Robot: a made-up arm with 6 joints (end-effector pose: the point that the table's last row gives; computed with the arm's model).
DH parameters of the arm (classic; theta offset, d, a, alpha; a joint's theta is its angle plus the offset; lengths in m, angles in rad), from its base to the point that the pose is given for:
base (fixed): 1.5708 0.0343 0 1.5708
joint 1: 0 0.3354 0.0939 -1.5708
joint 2: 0 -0.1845 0.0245 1.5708
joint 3: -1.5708 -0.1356 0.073 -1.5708
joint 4: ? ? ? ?
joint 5: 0 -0.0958 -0.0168 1.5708
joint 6: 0 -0.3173 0.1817 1.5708
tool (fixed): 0 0.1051 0 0
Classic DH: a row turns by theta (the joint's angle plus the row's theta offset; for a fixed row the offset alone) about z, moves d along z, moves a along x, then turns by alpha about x.
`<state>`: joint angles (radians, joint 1 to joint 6).
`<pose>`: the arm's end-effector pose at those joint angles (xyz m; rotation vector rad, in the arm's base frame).
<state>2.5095 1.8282 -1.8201 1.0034 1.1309 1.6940</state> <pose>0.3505 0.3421 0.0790 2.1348 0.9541 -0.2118</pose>
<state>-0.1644 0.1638 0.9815 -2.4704 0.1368 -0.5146</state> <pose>-0.0615 0.1337 -0.3862 0.4428 -2.6293 -1.2621</pose>
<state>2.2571 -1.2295 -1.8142 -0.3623 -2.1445 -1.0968</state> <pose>0.5886 0.4127 0.5330 2.3181 -0.3837 1.4856</pose>
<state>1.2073 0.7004 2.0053 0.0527 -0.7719 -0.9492</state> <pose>0.5589 0.2683 -0.0129 -2.5850 0.3491 0.4035</pose>
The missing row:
joint 4: -1.5708 0.2342 0.0394 -1.5708
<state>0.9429 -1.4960 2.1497 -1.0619 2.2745 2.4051</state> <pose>0.2904 -0.1804 0.4232 -0.8508 1.7949 -0.8726</pose>
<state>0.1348 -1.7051 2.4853 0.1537 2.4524 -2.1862</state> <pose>-0.1711 0.2568 0.1723 0.3708 0.8403 -2.4155</pose>
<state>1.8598 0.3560 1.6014 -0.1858 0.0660 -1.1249</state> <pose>0.2106 0.3066 -0.0443 -2.5737 -0.3021 1.3117</pose>
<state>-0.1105 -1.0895 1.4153 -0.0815 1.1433 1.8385</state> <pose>0.3741 0.5012 -0.1689 2.5413 0.6611 0.2256</pose>
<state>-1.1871 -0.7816 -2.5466 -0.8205 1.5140 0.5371</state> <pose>-0.0152 0.0814 -0.2431 -2.7689 -1.2170 -0.2476</pose>
